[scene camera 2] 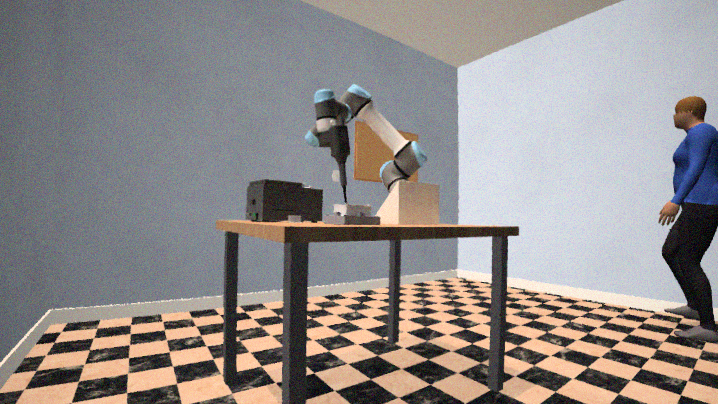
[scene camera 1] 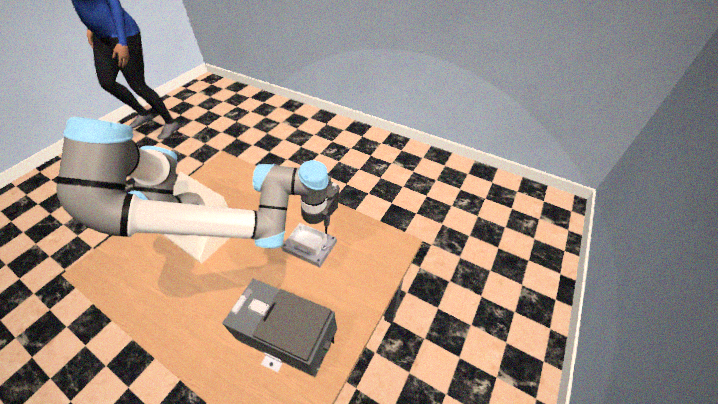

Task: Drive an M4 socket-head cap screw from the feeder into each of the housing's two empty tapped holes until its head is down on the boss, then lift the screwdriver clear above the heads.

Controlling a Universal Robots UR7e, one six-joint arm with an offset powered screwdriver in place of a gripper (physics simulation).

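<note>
The light grey housing (scene camera 1: pixel 307 240) (scene camera 2: pixel 352 209) sits on a darker grey base plate (scene camera 1: pixel 318 261) (scene camera 2: pixel 353 220) on the table. My gripper, the dark screwdriver (scene camera 1: pixel 326 232) (scene camera 2: pixel 345 202), points down with its bit tip at the housing's far right side in the scene camera 1 view, just above or at its top. Whether the tip touches the housing, and whether a screw is on it, is too small to tell. The tapped holes and any screw heads are too small to make out. The dark box-shaped screw feeder (scene camera 1: pixel 295 321) (scene camera 2: pixel 284 200) stands on the table, apart from the screwdriver.
A small white plate (scene camera 1: pixel 271 362) with a dark spot lies beside the feeder. The wooden table (scene camera 1: pixel 371 261) (scene camera 2: pixel 401 231) carries the arm's pale pedestal (scene camera 1: pixel 200 248) (scene camera 2: pixel 419 203). A person in a blue top (scene camera 1: pixel 107 20) (scene camera 2: pixel 696 160) stands on the floor away from the table.
</note>
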